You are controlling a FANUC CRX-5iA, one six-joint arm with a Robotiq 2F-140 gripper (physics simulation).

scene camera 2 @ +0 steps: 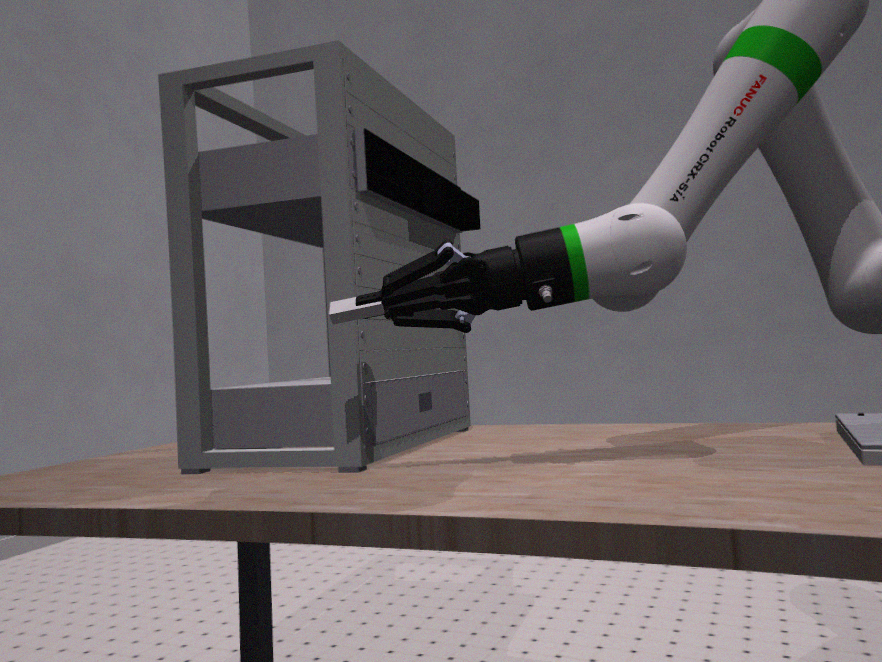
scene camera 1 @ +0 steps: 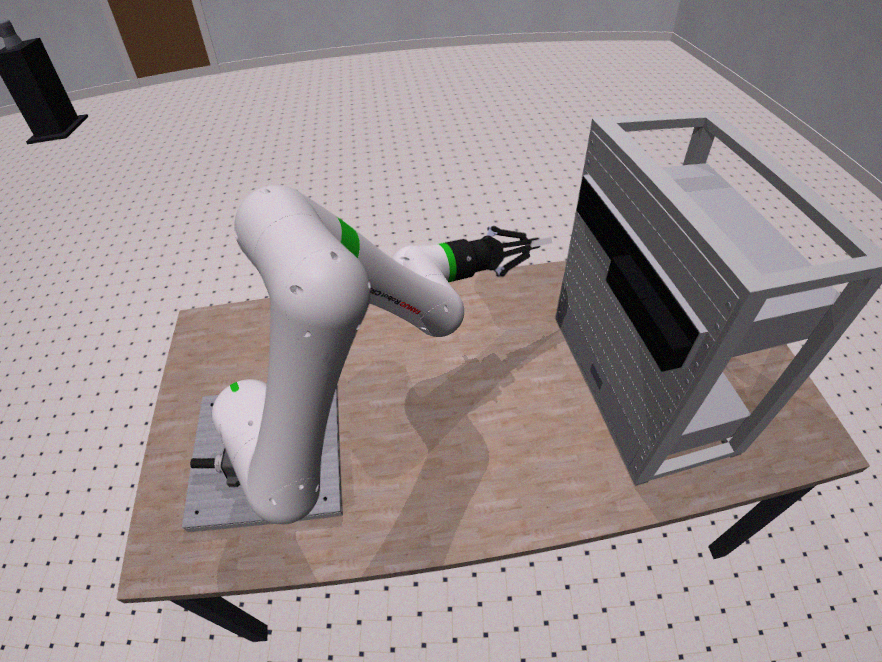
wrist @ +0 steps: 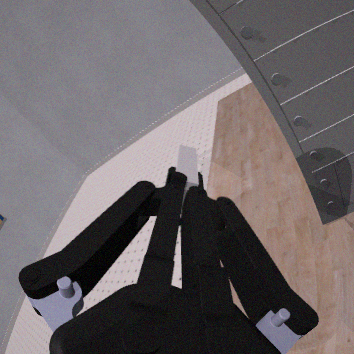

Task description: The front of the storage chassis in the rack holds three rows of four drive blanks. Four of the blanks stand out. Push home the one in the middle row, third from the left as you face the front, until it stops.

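Places are measured from the arm's base along level axes (x ahead, y up, z right), in millimetres.
Pixels of known places: gripper, fingertip midpoint: (scene camera 2: 331, 313) (scene camera 1: 548, 240) (wrist: 184, 159).
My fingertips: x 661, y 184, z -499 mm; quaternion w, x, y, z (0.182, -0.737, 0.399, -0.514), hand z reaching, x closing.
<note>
For each thing: its top centre in the pictures, then the offset to it from my fingertips. "spot": a spot on its surface instead. Level surfaces: height alone.
- storage chassis, surface spot: (scene camera 2: 406, 171) spot: dx +44, dy +234, dz +271 mm
- black block, middle of its top: (scene camera 1: 687, 317) (scene camera 2: 440, 199) dx +108, dy +233, dz +495 mm
- wooden table, its level: dy -211 mm
The storage chassis (scene camera 1: 597, 213) (scene camera 2: 406, 171) shows as a black band across the upper rack front. A black block (scene camera 1: 644, 306) (scene camera 2: 468, 208) stands out from part of it; single blanks and rows cannot be told apart. The grey rack (scene camera 1: 782, 370) (scene camera 2: 178, 285) (wrist: 320, 45) stands upright on the table. My gripper (scene camera 1: 540, 242) (scene camera 2: 356, 307) (wrist: 184, 159) is shut and empty, its pale fingertips together. It is in the air before the rack front, toward the table's far edge in scene camera 1, and lower than the chassis in scene camera 2. The wrist view does not show the chassis.
Blank panels with screws cover the rack front beneath the chassis. A lower grey unit (scene camera 2: 395, 409) has a small dark square. The wooden table (scene camera 1: 498, 498) (scene camera 2: 569, 491) (wrist: 240, 130) carries the rack and the robot's base plate (scene camera 1: 327, 491). A black pedestal (scene camera 1: 39, 89) stands far off.
</note>
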